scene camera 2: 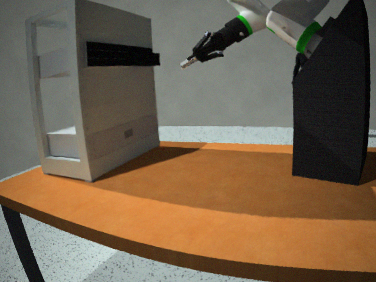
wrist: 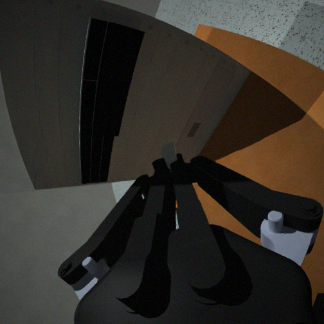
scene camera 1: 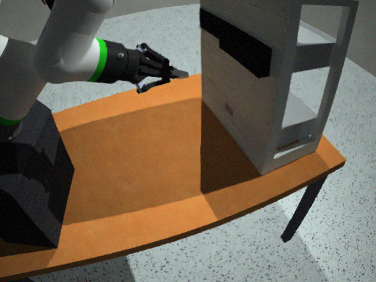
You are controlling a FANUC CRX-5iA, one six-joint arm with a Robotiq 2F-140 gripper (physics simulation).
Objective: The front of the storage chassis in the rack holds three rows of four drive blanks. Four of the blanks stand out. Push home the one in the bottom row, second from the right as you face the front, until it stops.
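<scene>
The chassis front with its drive blanks is a black band across the upper part of the pale rack. Its outline has a step where part of it stands out or hangs lower. In the wrist view thin lines divide it, but the dark surface hides which blanks stand out and how far. My gripper is shut with nothing between its fingers. Its grey tips point at the rack front and are apart from it, near the height of the band's lower edge in scene camera 2.
The rack stands on the orange table. A small grey plate is low on the rack's front. The arm's dark pedestal stands at the table's other end.
</scene>
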